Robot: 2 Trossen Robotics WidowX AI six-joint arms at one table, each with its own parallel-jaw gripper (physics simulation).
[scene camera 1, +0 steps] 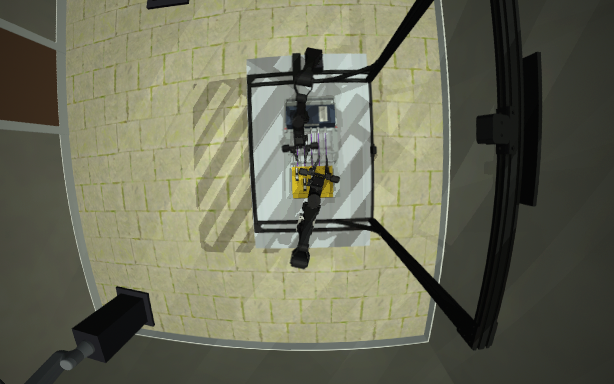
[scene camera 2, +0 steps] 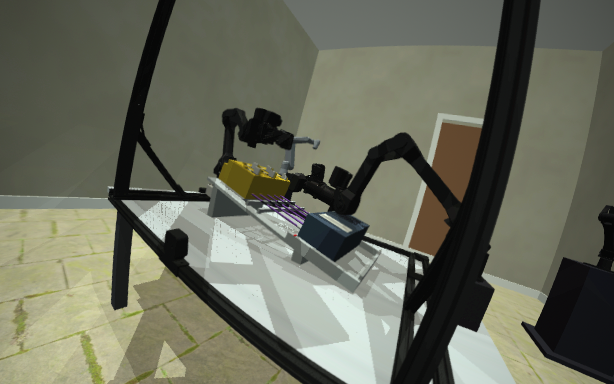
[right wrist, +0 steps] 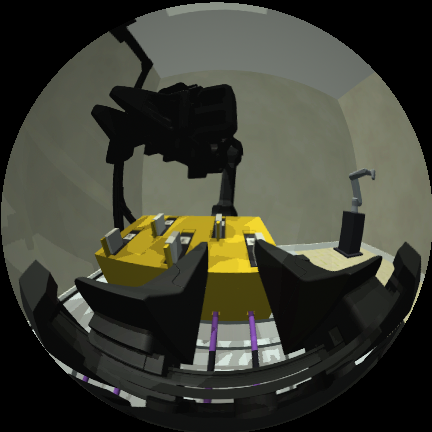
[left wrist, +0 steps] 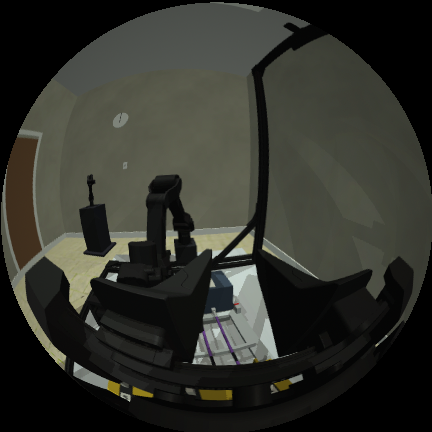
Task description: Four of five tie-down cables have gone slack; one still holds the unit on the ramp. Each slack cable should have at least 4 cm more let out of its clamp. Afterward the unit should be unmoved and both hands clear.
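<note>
The yellow clamp block (scene camera 1: 327, 191) (scene camera 2: 239, 179) (right wrist: 235, 295) sits high on the grey ramp (scene camera 2: 331, 272). Several pale levers stand up from its top, one at the left (right wrist: 114, 241). The dark blue unit (scene camera 1: 330, 118) (scene camera 2: 320, 241) (left wrist: 223, 295) sits lower down. Purple cables (scene camera 2: 295, 216) (left wrist: 224, 336) (right wrist: 213, 336) run between them; which are slack I cannot tell. My left gripper (scene camera 1: 321, 166) (left wrist: 233, 254) is open and empty above the block. My right gripper (scene camera 1: 301, 157) (right wrist: 231, 246) is open and empty, low beside the block's cable side, two cables showing between its fingers. The levers' exact positions are partly hidden.
A black frame (scene camera 1: 252, 155) (scene camera 2: 227, 300) surrounds the white table (scene camera 2: 310, 320), with a post (scene camera 2: 510, 125) at the front right. A small black camera box (scene camera 2: 176, 243) sits on the near rail. My left arm hangs over the block; my right arm reaches over the unit in scene camera 1.
</note>
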